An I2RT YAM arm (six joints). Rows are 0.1 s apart.
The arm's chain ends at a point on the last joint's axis. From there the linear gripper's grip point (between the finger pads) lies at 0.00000 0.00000 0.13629 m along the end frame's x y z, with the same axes.
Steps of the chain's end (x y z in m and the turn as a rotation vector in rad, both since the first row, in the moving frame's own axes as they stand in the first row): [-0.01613 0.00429 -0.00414 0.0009 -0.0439 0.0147]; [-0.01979 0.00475 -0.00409 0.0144 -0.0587 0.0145]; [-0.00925 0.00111 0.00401 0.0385 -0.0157 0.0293]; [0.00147 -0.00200 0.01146 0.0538 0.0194 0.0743]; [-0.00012 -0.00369 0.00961 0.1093 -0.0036 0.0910]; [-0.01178 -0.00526 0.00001 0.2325 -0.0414 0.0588]
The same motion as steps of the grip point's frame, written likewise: [-0.02211 0.00412 -0.00427 0.0009 -0.0439 0.0147]; [-0.02777 0.00273 -0.00434 0.0144 -0.0587 0.0145]; [-0.01131 -0.00417 0.00389 0.0385 -0.0157 0.0293]; [0.00438 -0.00922 0.01124 0.0538 0.0194 0.0743]; [0.00007 -0.01856 0.00880 0.1093 -0.0036 0.0910]; [-0.01644 -0.03680 -0.00377 0.2325 -0.0414 0.0588]
